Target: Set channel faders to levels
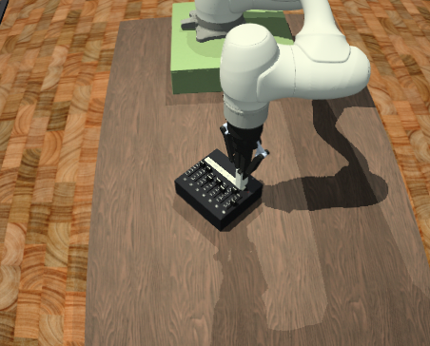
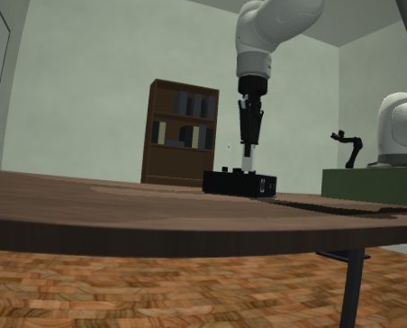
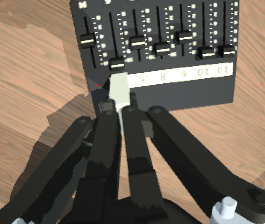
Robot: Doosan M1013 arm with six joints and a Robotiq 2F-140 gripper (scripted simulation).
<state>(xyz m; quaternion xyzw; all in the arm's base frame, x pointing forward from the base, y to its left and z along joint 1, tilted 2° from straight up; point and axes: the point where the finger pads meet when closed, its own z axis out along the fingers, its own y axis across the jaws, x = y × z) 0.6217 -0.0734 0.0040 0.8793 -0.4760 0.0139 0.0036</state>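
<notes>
Now: hand 5 cm short of the master fader, 3 cm to the left of it and 3 cm above it.
</notes>
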